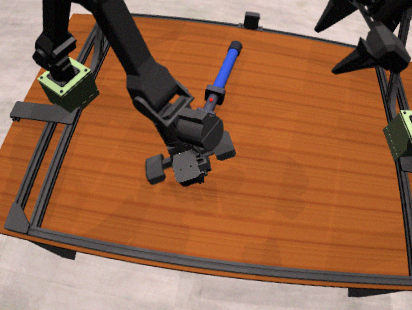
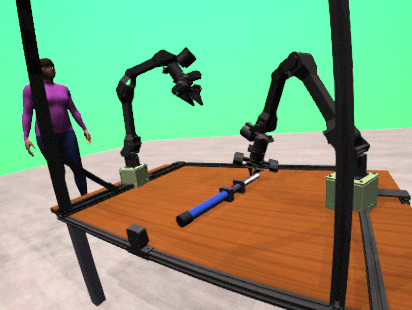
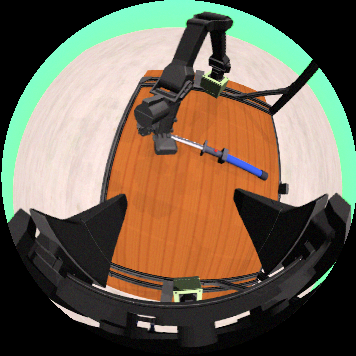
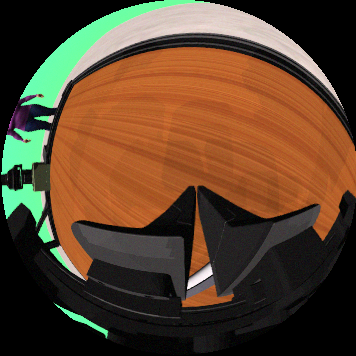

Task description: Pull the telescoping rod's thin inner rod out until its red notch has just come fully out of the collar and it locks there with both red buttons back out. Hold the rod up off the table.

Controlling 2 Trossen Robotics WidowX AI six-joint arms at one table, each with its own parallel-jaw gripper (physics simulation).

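The telescoping rod (image 1: 226,69) (image 2: 208,204) (image 3: 244,163) lies flat on the wooden table (image 1: 285,160) (image 2: 266,234), with a blue outer tube and a black end cap. Its black collar (image 1: 214,93) (image 2: 238,186) shows a red button (image 1: 211,99). The thin silver inner rod (image 2: 252,178) (image 3: 185,141) (image 4: 199,282) sticks out past the collar. My right gripper (image 1: 190,158) (image 2: 250,172) (image 3: 157,146) (image 4: 195,191) is low over the silver rod's far end, fingers shut tip to tip; the rod shows only through the gap below them. My left gripper (image 1: 325,50) (image 2: 190,95) (image 3: 180,197) is open and empty, high above the table.
A person (image 2: 63,123) stands beyond the table's left side. Green arm bases (image 1: 72,89) (image 2: 134,175) sit at the table ends. A black block (image 1: 251,19) (image 2: 137,237) is fixed to the table's rail. A black post (image 2: 341,154) stands at the right.
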